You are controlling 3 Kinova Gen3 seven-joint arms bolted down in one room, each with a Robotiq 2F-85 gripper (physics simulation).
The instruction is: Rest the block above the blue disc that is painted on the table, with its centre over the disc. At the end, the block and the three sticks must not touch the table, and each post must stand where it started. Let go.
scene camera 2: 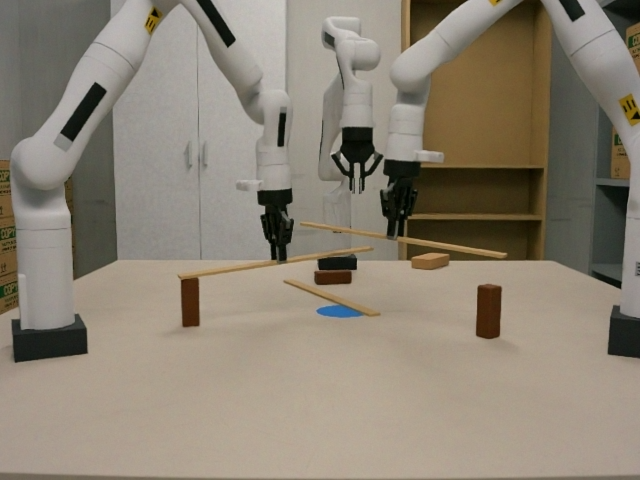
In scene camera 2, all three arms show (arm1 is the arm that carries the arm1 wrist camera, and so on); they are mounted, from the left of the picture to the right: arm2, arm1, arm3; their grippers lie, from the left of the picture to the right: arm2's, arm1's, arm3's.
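Arm2's gripper (279, 259) is shut on the left stick (227, 269), whose left end is at the top of the left post (190, 302). Arm3's gripper (394, 235) is shut on the right stick (454, 248), held above the right post (488, 311) and apart from it. Arm1's gripper (356, 191) hangs high in the middle, empty, its fingers slightly apart. A third stick (323, 295) slants across the edge of the blue disc (336, 311) and appears to lie on the table. A brown piece (332, 277), post-like, lies on its side behind. The light wooden block (430, 260) lies at the back right.
Arm1's dark base (337, 262) stands behind the brown piece. Arm2's base (49, 338) is at the left table edge and arm3's base (624, 333) at the right. The grippers of arm1 and arm3 appear close together in the picture. A cabinet and shelves stand behind the table (310, 403).
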